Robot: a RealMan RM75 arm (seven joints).
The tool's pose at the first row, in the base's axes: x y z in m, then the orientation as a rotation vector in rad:
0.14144 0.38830 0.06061 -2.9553 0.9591 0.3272
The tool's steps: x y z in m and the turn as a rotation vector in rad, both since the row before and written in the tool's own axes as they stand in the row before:
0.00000 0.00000 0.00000 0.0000 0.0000 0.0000
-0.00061 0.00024 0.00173 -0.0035 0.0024 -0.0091
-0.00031 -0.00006 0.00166 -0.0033 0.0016 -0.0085
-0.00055 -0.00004 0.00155 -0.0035 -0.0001 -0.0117
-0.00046 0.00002 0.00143 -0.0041 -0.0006 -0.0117
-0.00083 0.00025 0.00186 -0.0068 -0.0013 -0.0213
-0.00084 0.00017 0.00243 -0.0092 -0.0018 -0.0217
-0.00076 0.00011 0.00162 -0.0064 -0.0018 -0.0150
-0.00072 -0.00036 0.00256 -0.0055 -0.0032 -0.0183
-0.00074 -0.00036 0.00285 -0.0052 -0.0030 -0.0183
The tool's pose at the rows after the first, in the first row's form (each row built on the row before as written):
0.14144 0.38830 0.06061 -2.9553 0.9591 0.3272
0.14049 0.38860 0.05905 -2.9630 0.9460 0.3255
0.13996 0.38895 0.05749 -2.9698 0.9337 0.3249
0.13924 0.38941 0.05608 -2.9772 0.9163 0.3268
0.13858 0.38975 0.05477 -2.9848 0.8989 0.3297
0.13740 0.39012 0.05313 -2.9977 0.8670 0.3350
0.13612 0.39057 0.05094 3.0068 -0.8329 -0.3416
0.13509 0.39095 0.04952 3.0088 -0.8082 -0.3466
0.13411 0.39175 0.04715 3.0131 -0.7791 -0.3534
0.13303 0.39255 0.04451 3.0174 -0.7501 -0.3598

